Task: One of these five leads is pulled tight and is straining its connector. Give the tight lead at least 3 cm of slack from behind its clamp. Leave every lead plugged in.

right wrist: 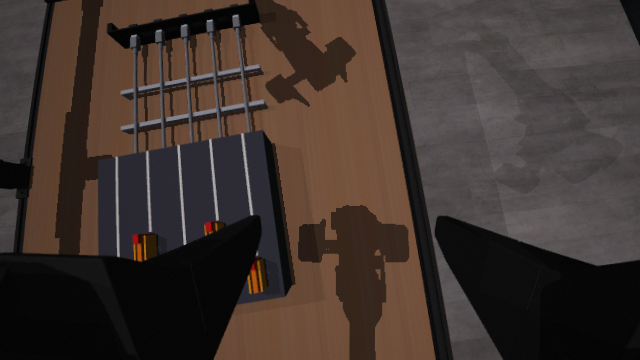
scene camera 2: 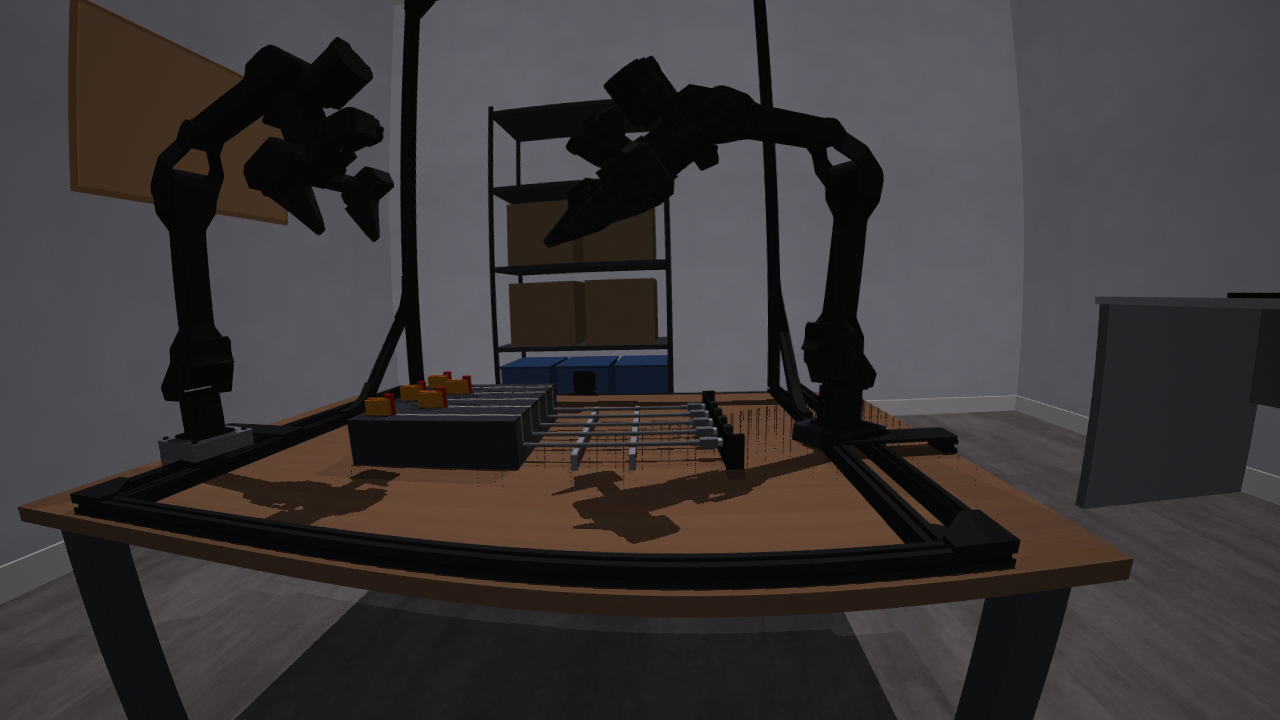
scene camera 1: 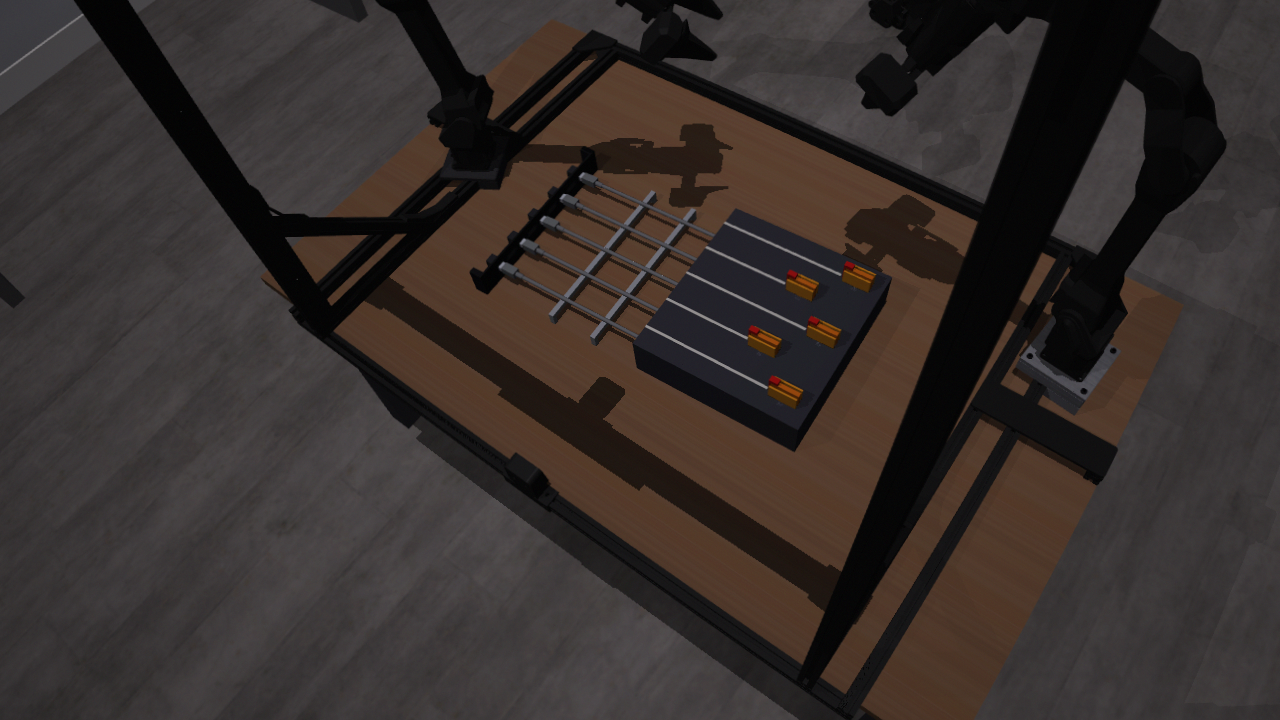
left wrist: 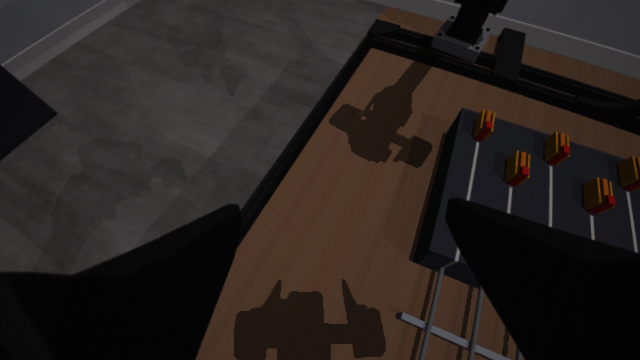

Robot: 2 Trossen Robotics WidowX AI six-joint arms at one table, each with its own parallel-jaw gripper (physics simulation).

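Frame: origin at the left arm's base, x ahead, y left, z up, level; millimetres.
Seen in the pictures: left gripper, between the fingertips: [scene camera 2: 555, 239] [scene camera 1: 718, 37] [left wrist: 344, 211]; right gripper, between the fingertips: [right wrist: 347, 224] [scene camera 2: 350, 236]; left arm's base, origin of its link: [scene camera 2: 839, 424] [scene camera 1: 474, 155]; right arm's base, origin of its link: [scene camera 2: 205, 434] [scene camera 1: 1071, 353] [left wrist: 464, 32].
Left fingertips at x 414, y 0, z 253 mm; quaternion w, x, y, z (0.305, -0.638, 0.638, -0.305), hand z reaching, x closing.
Pixels of each thing's middle, then the offset from my left fingertips to it. "*": a spot on its surface instead. Level surfaces: height alone.
- black rail, a spot on its surface: [scene camera 1: 483, 279] [right wrist: 112, 36] * 330 mm back, 259 mm right, 244 mm down
- dark block, middle of its body: [scene camera 1: 763, 322] [scene camera 2: 465, 419] [right wrist: 195, 223] 90 mm ahead, 298 mm right, 247 mm down
- nearest clamp, a spot on its surface: [scene camera 1: 785, 391] * 125 mm ahead, 434 mm right, 193 mm down
- farthest clamp, a spot on its surface: [scene camera 1: 859, 276] * 215 mm ahead, 245 mm right, 194 mm down
- wooden table, height of its surface: 280 mm down
Five grey leads run straight from connectors in a black rail [scene camera 1: 483, 279] [right wrist: 122, 36], over two grey bars, to a dark block [scene camera 1: 707, 385] [scene camera 2: 434, 443] [right wrist: 165, 200]. White lines cross its top to five orange clamps with red tabs, including the nearest clamp [scene camera 1: 785, 391] and the farthest clamp [scene camera 1: 859, 276] in scene camera 1. All connectors look seated; I cannot tell which lead is tight. My left gripper [scene camera 1: 717, 37] [left wrist: 344, 211] is open and empty, high above the table. My right gripper [scene camera 2: 349, 236] [right wrist: 347, 224] is open and empty, high beyond the block's clamp end.
A black frame [scene camera 2: 626, 568] borders the wooden table [scene camera 1: 429, 358], with dark uprights rising from it. One upright [scene camera 1: 966, 349] crosses scene camera 1 between the block and the right arm's base. Arm shadows fall beside the block and leads. A shelf unit [scene camera 2: 491, 241] stands behind the table.
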